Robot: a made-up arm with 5 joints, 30 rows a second.
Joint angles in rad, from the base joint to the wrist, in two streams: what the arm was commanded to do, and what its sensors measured. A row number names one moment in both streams.
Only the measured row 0 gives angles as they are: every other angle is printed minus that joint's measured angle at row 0.
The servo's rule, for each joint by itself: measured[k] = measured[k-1] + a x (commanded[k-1-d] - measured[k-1]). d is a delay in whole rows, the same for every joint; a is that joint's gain. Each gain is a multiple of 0.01, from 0.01 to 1. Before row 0 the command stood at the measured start. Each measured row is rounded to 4 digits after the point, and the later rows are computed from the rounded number. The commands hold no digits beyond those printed.
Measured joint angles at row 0:
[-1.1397, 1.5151, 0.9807, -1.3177, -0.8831]
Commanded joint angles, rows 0 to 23:
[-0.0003, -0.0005, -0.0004, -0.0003, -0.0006]
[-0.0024, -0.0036, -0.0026, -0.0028, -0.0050]
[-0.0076, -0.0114, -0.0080, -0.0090, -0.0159]
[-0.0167, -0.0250, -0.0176, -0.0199, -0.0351]
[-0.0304, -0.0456, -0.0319, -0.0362, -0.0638]
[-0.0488, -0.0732, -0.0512, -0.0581, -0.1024]
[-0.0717, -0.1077, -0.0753, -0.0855, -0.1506]
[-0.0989, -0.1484, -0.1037, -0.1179, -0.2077]
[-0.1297, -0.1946, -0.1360, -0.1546, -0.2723]
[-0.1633, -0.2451, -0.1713, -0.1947, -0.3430]
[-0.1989, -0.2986, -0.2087, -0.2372, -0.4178]
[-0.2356, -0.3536, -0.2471, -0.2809, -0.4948]
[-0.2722, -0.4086, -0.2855, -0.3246, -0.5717]
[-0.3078, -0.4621, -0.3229, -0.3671, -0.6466]
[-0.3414, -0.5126, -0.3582, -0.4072, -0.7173]
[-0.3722, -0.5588, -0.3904, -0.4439, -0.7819]
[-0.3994, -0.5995, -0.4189, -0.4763, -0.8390]
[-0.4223, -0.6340, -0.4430, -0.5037, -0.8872]
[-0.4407, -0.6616, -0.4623, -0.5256, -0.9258]
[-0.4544, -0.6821, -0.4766, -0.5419, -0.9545]
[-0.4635, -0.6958, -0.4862, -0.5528, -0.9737]
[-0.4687, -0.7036, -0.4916, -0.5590, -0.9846]
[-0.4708, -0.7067, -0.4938, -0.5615, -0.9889]
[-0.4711, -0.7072, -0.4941, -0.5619, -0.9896]
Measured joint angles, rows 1 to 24:
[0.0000, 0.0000, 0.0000, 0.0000, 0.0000]
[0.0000, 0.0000, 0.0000, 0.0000, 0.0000]
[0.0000, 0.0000, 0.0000, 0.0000, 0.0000]
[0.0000, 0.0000, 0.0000, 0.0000, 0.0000]
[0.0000, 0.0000, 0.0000, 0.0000, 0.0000]
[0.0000, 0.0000, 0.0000, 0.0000, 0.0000]
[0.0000, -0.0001, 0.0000, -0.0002, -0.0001]
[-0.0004, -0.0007, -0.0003, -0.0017, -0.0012]
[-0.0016, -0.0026, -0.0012, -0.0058, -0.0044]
[-0.0040, -0.0066, -0.0032, -0.0137, -0.0112]
[-0.0082, -0.0136, -0.0066, -0.0263, -0.0228]
[-0.0147, -0.0243, -0.0120, -0.0441, -0.0403]
[-0.0238, -0.0393, -0.0196, -0.0673, -0.0646]
[-0.0358, -0.0589, -0.0297, -0.0956, -0.0961]
[-0.0508, -0.0833, -0.0425, -0.1286, -0.1349]
[-0.0688, -0.1124, -0.0580, -0.1656, -0.1807]
[-0.0896, -0.1459, -0.0761, -0.2057, -0.2329]
[-0.1130, -0.1833, -0.0966, -0.2478, -0.2905]
[-0.1385, -0.2239, -0.1193, -0.2908, -0.3524]
[-0.1656, -0.2668, -0.1437, -0.3335, -0.4171]
[-0.1937, -0.3110, -0.1694, -0.3748, -0.4831]
[-0.2223, -0.3556, -0.1959, -0.4135, -0.5488]
[-0.2506, -0.3995, -0.2227, -0.4487, -0.6126]
[-0.2781, -0.4417, -0.2491, -0.4795, -0.6730]
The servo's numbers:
d 6
a 0.16 0.18 0.12 0.56 0.22

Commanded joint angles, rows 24 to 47:
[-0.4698, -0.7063, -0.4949, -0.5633, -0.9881]
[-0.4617, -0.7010, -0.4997, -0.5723, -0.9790]
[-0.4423, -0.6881, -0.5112, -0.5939, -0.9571]
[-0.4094, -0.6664, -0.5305, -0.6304, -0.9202]
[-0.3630, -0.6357, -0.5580, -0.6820, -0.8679]
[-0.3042, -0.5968, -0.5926, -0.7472, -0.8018]
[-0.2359, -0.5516, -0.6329, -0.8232, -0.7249]
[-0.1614, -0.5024, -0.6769, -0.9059, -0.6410]
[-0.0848, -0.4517, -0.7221, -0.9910, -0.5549]
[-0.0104, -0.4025, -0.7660, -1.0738, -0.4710]
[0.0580, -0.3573, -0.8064, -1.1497, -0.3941]
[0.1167, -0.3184, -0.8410, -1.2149, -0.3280]
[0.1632, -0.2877, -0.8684, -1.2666, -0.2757]
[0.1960, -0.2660, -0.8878, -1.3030, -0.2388]
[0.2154, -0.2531, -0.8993, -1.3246, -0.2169]
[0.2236, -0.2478, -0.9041, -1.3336, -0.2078]
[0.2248, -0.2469, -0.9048, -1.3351, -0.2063]
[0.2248, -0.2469, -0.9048, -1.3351, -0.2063]
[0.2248, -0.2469, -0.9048, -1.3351, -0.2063]
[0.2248, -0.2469, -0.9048, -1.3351, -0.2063]
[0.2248, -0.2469, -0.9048, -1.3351, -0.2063]
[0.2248, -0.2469, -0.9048, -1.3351, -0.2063]
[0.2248, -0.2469, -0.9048, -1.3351, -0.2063]
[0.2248, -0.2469, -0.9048, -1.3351, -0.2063]
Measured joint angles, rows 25 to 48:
[-0.3041, -0.4813, -0.2747, -0.5053, -0.7286]
[-0.3281, -0.5174, -0.2989, -0.5258, -0.7783]
[-0.3498, -0.5495, -0.3214, -0.5409, -0.8213]
[-0.3688, -0.5772, -0.3418, -0.5510, -0.8572]
[-0.3851, -0.6005, -0.3600, -0.5569, -0.8862]
[-0.3989, -0.6197, -0.3761, -0.5597, -0.9089]
[-0.4102, -0.6353, -0.3904, -0.5617, -0.9263]
[-0.4184, -0.6471, -0.4035, -0.5676, -0.9379]
[-0.4222, -0.6545, -0.4164, -0.5823, -0.9421]
[-0.4202, -0.6566, -0.4301, -0.6092, -0.9373]
[-0.4110, -0.6528, -0.4454, -0.6500, -0.9220]
[-0.3939, -0.6427, -0.4631, -0.7044, -0.8956]
[-0.3686, -0.6263, -0.4835, -0.7709, -0.8580]
[-0.3354, -0.6040, -0.5067, -0.8465, -0.8103]
[-0.2953, -0.5766, -0.5325, -0.9274, -0.7541]
[-0.2497, -0.5453, -0.5605, -1.0094, -0.6918]
[-0.2005, -0.5115, -0.5900, -1.0880, -0.6263]
[-0.1497, -0.4767, -0.6201, -1.1591, -0.5607]
[-0.0996, -0.4427, -0.6499, -1.2193, -0.4980]
[-0.0523, -0.4109, -0.6784, -1.2662, -0.4410]
[-0.0095, -0.3825, -0.7049, -1.2989, -0.3917]
[0.0278, -0.3583, -0.7288, -1.3183, -0.3512]
[0.0593, -0.3382, -0.7499, -1.3277, -0.3193]
[0.0858, -0.3218, -0.7685, -1.3318, -0.2944]

